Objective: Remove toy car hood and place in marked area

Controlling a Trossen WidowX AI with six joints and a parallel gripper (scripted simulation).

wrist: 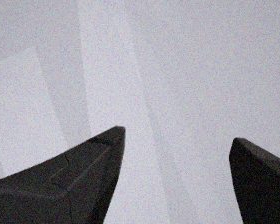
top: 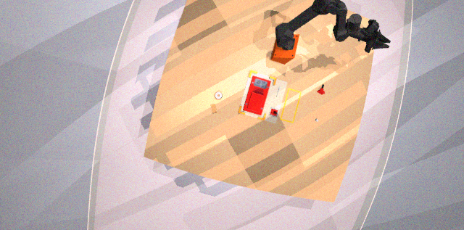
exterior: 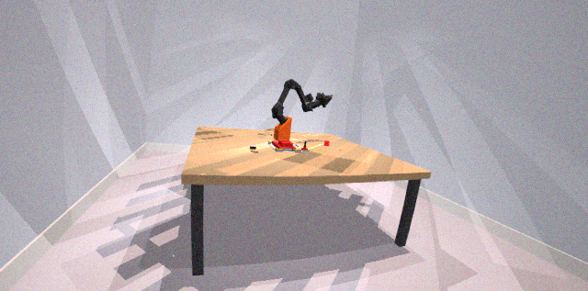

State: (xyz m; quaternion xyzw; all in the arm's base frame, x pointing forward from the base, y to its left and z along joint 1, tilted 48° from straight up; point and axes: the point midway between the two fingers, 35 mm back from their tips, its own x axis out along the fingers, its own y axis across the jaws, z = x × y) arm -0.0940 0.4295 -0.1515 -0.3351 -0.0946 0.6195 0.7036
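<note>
Right now the hood is 420 mm ahead of my gripper tip, 510 mm to the right of it and 340 mm below it. Also, from my gripper tip: tan block: 520 mm ahead, 720 mm to the right, 370 mm below.
</note>
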